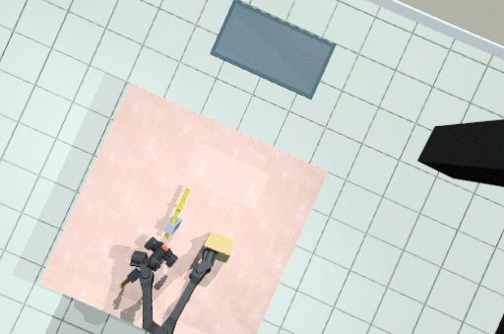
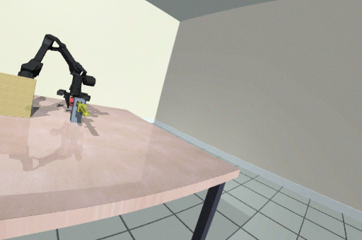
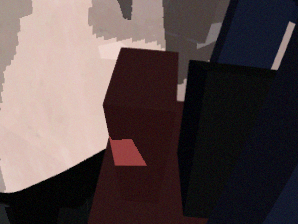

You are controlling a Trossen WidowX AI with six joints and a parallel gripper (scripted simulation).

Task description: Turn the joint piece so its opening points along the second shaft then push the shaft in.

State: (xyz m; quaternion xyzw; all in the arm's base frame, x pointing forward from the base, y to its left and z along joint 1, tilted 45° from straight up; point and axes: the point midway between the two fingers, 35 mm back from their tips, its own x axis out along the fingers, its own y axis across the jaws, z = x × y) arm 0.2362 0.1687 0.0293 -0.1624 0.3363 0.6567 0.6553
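Now: gripper tip 5 cm below the red joint piece and 1 cm to the right of it.
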